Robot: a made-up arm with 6 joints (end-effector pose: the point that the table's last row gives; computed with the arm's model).
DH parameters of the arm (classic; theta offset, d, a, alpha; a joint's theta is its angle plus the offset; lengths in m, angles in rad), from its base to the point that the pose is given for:
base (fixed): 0 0.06 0 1.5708
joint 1: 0 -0.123 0.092 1.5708
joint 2: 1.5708 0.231 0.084 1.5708
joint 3: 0 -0.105 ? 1.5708
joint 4: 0 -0.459 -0.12 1.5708
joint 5: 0 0.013 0.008 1.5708
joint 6: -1.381 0 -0.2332 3.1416
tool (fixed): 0.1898 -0.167 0 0
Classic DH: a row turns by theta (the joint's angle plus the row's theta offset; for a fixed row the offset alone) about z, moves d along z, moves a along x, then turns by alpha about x.
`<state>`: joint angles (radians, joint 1 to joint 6).
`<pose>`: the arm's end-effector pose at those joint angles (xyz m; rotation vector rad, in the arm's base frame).
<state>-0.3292 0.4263 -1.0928 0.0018 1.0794 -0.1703</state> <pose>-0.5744 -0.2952 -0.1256 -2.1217 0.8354 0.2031</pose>
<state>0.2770 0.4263 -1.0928 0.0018 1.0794 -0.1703</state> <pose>-0.3663 -0.2952 -0.4197 -2.0117 0.4698 -0.4239</pose>
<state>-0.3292 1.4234 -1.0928 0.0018 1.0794 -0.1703</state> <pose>-0.6577 0.3794 -0.0971 -1.7652 1.8499 -0.4515</pose>
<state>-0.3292 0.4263 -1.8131 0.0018 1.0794 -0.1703</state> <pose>-0.4315 -0.2525 0.2326 -2.8158 0.9252 0.4220</pose>
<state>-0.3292 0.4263 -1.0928 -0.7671 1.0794 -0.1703</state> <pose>-0.5515 -0.2403 -0.3017 -2.2012 0.7767 -0.7611</pose>
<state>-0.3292 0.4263 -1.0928 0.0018 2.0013 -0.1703</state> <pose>-0.5005 -0.1757 -0.0772 2.9172 -0.9073 -0.4776</pose>
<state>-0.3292 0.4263 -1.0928 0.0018 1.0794 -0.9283</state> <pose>-0.4431 -0.2371 -0.0298 -1.7090 1.6052 0.5894</pose>
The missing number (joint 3, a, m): 0.101
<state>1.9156 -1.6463 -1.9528 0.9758 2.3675 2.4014</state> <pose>-0.1119 0.2227 0.6172 0.5903 0.2716 -1.5397</pose>
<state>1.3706 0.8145 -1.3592 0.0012 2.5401 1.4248</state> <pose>-0.0113 -0.1950 -0.3478 2.3790 0.3039 0.8036</pose>
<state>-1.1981 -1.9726 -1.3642 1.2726 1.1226 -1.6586</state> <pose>0.0600 0.3023 -0.4333 1.3792 0.9637 -1.2582</pose>
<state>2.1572 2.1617 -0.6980 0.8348 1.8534 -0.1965</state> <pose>0.4252 0.6472 0.0370 -0.4767 -0.0780 -1.0356</pose>
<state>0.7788 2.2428 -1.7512 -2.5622 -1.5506 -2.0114</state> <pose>-0.5074 0.5519 -0.0898 -1.8451 0.9277 -0.6423</pose>
